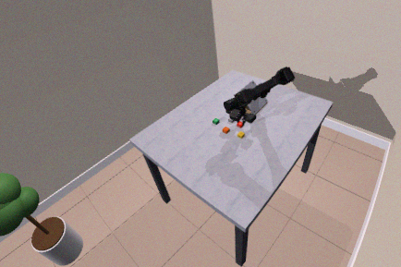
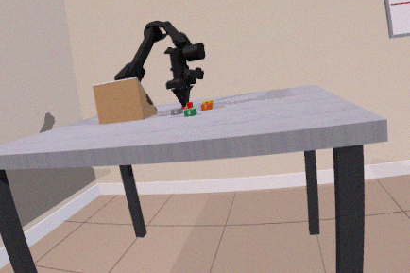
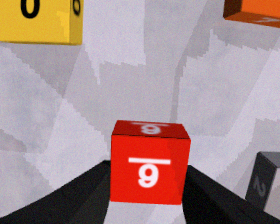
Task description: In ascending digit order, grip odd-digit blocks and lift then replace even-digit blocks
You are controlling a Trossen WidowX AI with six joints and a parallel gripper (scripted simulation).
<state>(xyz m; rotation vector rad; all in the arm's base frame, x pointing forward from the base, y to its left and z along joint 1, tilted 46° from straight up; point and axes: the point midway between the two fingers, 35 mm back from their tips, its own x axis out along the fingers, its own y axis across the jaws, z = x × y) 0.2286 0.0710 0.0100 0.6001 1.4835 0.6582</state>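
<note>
Now: the red block 10 mm ahead of my gripper tip. Also, from my gripper tip: orange block: 90 mm ahead, 40 mm to the right, 10 mm below; grey block: 10 mm behind, 80 mm to the right, 10 mm below; yellow block: 70 mm ahead, 50 mm to the left, 10 mm below.
</note>
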